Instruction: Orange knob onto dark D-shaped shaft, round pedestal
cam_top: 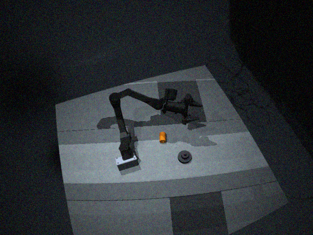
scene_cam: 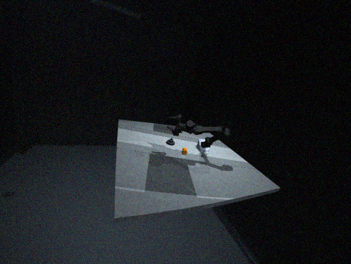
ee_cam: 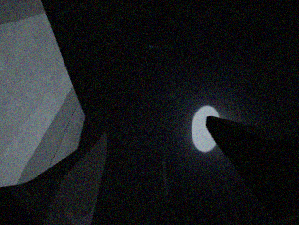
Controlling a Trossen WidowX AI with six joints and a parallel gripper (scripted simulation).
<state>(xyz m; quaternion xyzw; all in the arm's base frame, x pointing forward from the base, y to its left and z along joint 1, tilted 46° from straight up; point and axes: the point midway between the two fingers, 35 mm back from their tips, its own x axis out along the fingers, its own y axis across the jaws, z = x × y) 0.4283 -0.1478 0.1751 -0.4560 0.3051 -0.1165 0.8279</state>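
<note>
Now: the orange knob 210 mm behind my gripper tip, 70 mm to the left of it and 240 mm below it. Round my gripper tip: dark round pedestal 130 mm behind, 110 mm to the right, 230 mm below.
</note>
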